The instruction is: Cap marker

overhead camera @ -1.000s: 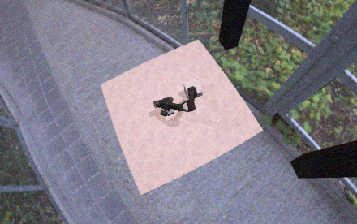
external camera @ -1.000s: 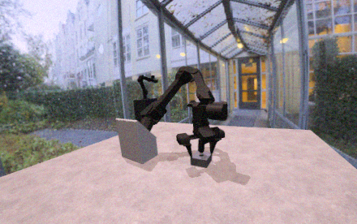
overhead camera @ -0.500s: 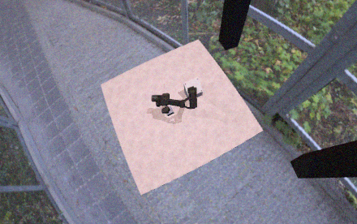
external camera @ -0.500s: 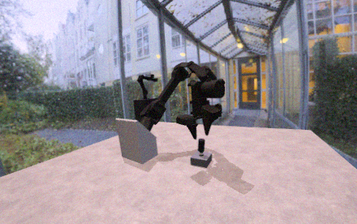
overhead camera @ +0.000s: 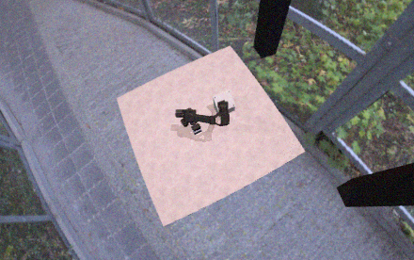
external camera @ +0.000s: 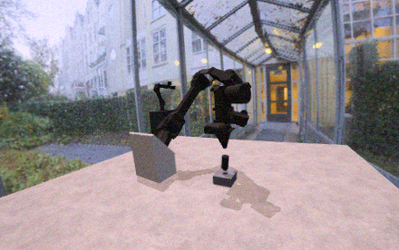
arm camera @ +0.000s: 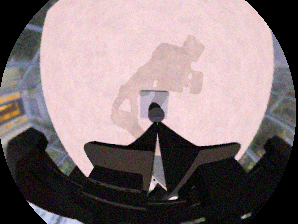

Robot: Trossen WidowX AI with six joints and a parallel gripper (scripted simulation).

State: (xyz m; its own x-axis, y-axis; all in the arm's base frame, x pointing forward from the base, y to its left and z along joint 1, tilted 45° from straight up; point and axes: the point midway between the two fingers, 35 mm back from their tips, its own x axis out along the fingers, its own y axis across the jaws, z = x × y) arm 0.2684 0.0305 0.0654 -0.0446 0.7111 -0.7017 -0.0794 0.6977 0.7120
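Now: gripper tip 5 cm above the dark marker cap. The rest, counted from my gripper tip: dark holder block (12 cm below).
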